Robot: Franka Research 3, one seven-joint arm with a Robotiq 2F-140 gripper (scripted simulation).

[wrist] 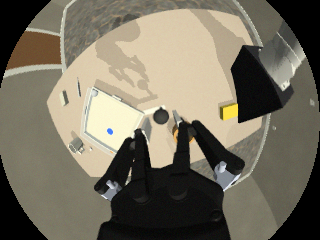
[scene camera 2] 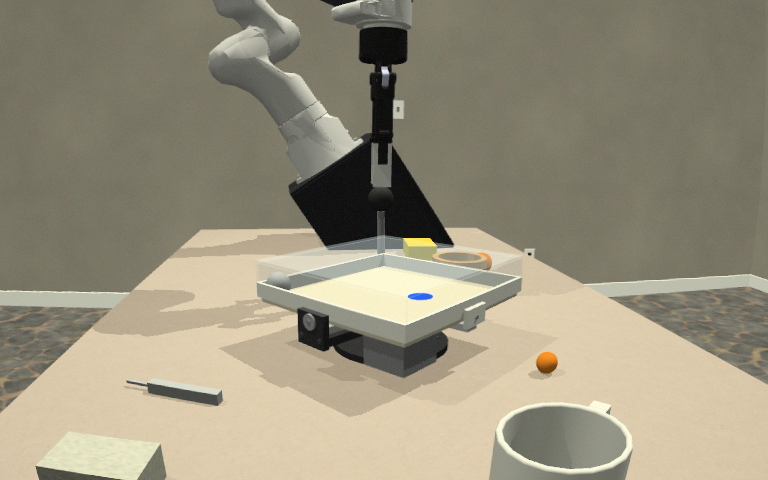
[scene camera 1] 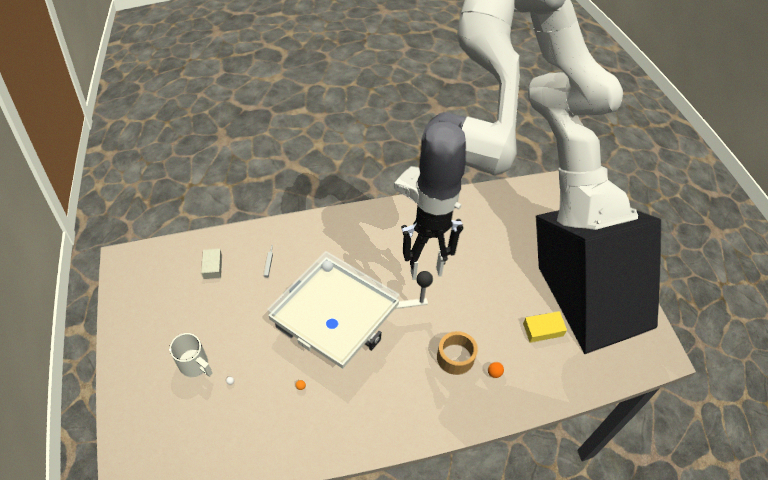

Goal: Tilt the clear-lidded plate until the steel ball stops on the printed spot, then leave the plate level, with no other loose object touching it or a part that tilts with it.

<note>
In view: my gripper (scene camera 2: 380,185), a mug (scene camera 1: 186,349), a grey tool (scene camera 2: 211,396) and a yellow block (scene camera 1: 547,326).
My gripper shows as well in the wrist view (wrist: 161,119) and in scene camera 1 (scene camera 1: 426,273).
</note>
